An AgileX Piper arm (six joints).
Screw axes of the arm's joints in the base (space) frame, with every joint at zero. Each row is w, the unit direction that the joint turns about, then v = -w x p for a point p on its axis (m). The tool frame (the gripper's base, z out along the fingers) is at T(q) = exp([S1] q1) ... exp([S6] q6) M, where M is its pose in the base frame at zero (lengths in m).
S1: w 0 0 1 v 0 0 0
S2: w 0 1 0 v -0.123 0 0
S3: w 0 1 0 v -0.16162 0 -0.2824
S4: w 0.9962 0 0.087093 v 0 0.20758 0
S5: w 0 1 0 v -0.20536 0 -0.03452
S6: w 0.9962 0 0.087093 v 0 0.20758 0
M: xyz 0.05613 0 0.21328 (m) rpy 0 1.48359 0 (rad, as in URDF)
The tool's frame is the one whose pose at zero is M.
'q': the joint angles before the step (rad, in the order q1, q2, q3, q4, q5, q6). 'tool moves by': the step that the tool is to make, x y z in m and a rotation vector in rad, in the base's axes. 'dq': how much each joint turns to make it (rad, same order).
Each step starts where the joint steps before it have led.
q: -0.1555 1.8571 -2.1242 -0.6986 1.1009 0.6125
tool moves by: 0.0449 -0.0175 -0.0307 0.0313 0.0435 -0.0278
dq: -0.0249 0.2159 -0.2355 0.0370 0.0596 -0.0374
